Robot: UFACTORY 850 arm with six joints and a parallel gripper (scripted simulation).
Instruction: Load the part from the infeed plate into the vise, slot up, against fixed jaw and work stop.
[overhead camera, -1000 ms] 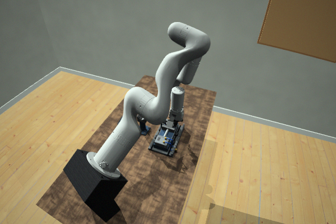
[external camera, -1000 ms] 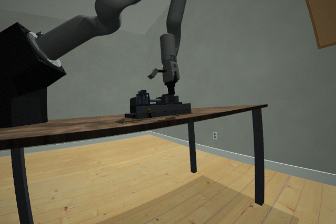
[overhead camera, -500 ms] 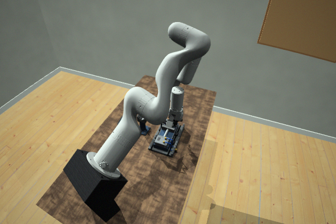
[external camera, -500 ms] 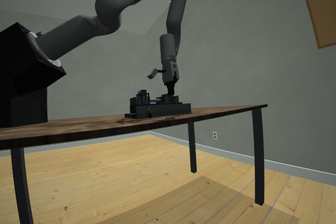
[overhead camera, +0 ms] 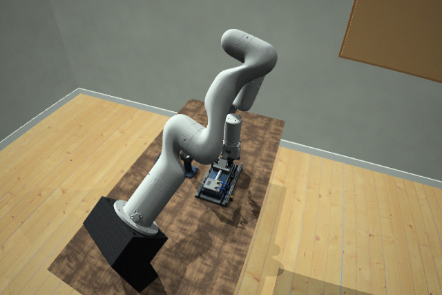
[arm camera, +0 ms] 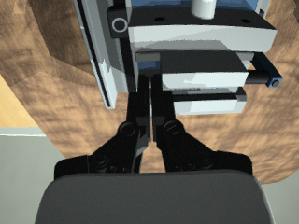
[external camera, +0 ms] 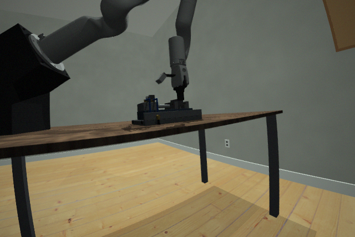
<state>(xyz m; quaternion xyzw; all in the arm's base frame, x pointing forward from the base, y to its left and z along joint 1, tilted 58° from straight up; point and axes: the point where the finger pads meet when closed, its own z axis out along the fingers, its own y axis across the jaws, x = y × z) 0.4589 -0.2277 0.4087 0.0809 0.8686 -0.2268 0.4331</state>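
Now: hand 30 mm to the right of the part, 20 mm short of it and 20 mm above it. Round my hand: cylinder rod: 80 mm to the left, 60 mm behind, 40 mm below; then work stop: 70 mm to the left, 40 mm ahead, 30 mm below; then moving jaw: 50 mm to the left, 40 mm below, 10 mm behind.
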